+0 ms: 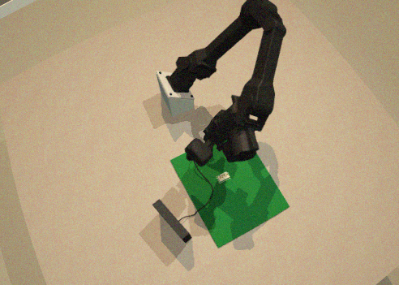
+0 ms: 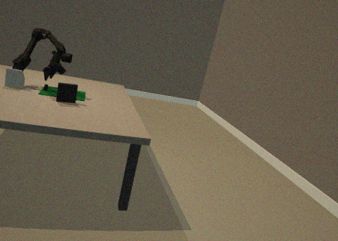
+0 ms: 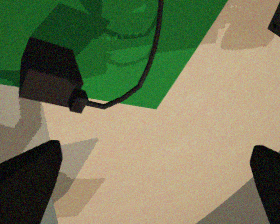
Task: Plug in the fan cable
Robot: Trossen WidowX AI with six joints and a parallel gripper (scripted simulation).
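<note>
Now: gripper tip 1 cm past the dark fan plug, 4 cm to the right of it and 7 cm above it. The rest, counted from my gripper tip: dark fan 14 cm ahead, 14 cm to the right, 3 cm below; then green board 11 cm ahead, 5 cm to the left, 11 cm below; then white four-pin header 9 cm ahead, 4 cm to the left, 9 cm below.
</note>
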